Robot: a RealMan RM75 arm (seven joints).
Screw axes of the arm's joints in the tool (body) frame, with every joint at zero. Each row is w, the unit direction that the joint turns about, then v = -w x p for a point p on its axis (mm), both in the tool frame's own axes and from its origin. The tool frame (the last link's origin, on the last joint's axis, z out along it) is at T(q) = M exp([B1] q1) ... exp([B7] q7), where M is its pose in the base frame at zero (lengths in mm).
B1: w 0 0 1 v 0 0 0
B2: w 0 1 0 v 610 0 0
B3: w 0 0 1 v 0 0 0
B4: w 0 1 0 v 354 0 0
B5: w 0 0 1 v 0 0 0
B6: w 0 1 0 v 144 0 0
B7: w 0 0 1 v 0 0 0
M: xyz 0 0 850.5 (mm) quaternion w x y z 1 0 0 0
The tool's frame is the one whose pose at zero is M.
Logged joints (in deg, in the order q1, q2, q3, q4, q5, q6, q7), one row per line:
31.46 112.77 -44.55 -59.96 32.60 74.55 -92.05
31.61 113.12 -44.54 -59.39 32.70 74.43 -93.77
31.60 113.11 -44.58 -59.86 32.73 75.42 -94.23
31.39 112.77 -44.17 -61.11 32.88 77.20 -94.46
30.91 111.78 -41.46 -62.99 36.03 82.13 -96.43
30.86 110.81 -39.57 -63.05 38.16 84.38 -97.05
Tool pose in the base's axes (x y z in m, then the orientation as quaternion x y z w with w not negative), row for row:
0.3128 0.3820 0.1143 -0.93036 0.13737 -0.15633 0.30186
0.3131 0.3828 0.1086 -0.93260 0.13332 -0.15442 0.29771
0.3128 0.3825 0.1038 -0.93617 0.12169 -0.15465 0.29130
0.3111 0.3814 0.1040 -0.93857 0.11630 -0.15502 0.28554
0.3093 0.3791 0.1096 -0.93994 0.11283 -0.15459 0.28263
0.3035 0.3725 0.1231 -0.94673 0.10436 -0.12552 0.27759
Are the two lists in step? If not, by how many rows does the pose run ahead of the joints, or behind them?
The pose runs 1 row behind the joints: the pose in row i belongs to the joints in row i - 1.
